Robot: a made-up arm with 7 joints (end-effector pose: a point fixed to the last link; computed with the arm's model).
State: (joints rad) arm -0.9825 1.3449 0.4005 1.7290 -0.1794 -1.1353 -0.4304
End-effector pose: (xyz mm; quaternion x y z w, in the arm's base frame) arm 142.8 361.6 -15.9 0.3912 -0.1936 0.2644 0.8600
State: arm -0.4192 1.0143 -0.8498 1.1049 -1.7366 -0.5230 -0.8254
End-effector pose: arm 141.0 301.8 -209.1 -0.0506 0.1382 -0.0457 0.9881
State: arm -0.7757 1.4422 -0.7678 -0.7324 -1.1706 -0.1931 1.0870
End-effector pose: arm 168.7 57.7 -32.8 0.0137 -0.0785 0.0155 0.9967
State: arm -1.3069 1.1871 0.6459 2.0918 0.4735 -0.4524 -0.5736
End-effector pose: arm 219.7 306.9 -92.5 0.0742 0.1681 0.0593 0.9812
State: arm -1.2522 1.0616 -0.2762 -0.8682 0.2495 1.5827 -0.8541
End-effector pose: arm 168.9 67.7 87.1 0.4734 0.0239 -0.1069 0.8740
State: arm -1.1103 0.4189 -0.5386 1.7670 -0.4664 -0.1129 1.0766
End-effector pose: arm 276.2 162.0 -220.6 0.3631 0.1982 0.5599 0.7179
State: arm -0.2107 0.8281 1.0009 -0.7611 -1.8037 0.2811 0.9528
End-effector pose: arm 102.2 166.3 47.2 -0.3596 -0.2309 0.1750 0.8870
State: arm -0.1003 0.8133 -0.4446 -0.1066 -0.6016 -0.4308 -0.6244
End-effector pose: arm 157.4 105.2 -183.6 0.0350 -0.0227 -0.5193 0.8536
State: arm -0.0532 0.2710 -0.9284 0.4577 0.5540 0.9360 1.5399
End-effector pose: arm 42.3 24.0 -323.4 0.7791 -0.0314 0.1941 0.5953
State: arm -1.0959 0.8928 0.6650 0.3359 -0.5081 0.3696 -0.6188
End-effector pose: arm 237.9 258.0 72.9 -0.0022 -0.3009 -0.0718 0.9510
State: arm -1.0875 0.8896 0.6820 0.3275 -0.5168 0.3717 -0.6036
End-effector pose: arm 235.7 259.4 71.8 -0.0098 -0.3061 -0.0633 0.9498
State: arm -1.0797 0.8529 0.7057 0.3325 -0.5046 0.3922 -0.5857
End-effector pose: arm 239.9 259.2 61.4 -0.0362 -0.2935 -0.0536 0.9538
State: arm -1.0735 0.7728 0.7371 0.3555 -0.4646 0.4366 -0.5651
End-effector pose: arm 251.9 255.3 38.6 -0.0861 -0.2549 -0.0439 0.9621
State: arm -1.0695 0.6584 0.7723 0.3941 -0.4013 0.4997 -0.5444
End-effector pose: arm 269.1 244.4 5.3 -0.1518 -0.1901 -0.0385 0.9692
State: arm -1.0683 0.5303 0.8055 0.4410 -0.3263 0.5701 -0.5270
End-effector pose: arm 286.4 225.2 -32.0 -0.2186 -0.1088 -0.0415 0.9688
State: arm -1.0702 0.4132 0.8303 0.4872 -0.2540 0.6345 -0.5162
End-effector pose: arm 299.7 201.1 -65.1 -0.2720 -0.0279 -0.0531 0.9604
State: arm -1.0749 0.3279 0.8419 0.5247 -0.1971 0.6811 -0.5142
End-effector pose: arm 308.0 179.3 -87.7 -0.3040 0.0348 -0.0694 0.9495
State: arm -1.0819 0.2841 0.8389 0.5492 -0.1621 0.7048 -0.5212
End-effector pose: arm 312.6 165.4 -98.0 -0.3150 0.0694 -0.0852 0.9427
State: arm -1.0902 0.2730 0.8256 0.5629 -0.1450 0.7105 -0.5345
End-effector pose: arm 315.5 159.5 -99.4 -0.3120 0.0813 -0.0983 0.9415
